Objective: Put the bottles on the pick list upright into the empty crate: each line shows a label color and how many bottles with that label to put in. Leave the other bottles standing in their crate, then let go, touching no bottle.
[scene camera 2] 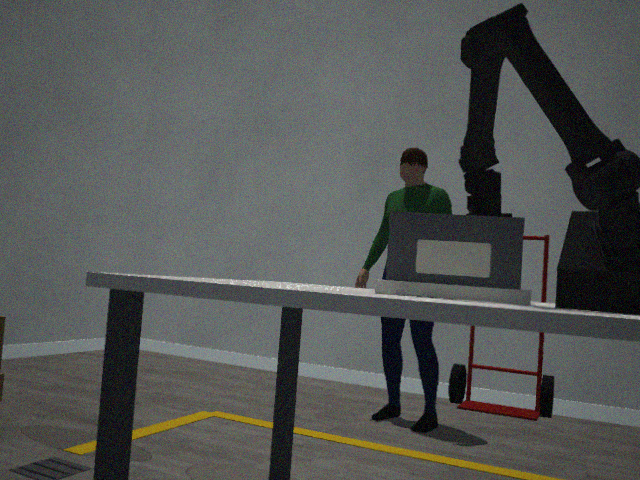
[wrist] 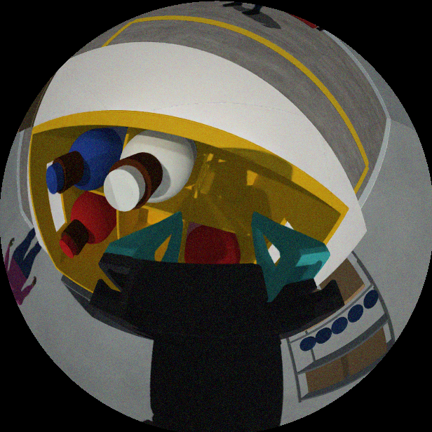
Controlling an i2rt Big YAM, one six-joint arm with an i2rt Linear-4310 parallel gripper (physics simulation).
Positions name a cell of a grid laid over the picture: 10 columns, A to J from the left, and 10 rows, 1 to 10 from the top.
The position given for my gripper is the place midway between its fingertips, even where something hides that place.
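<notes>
My gripper (wrist: F6) is there for me, and so are a blue bottle (wrist: C4), a red bottle (wrist: C6) and another red bottle (wrist: E6).
</notes>
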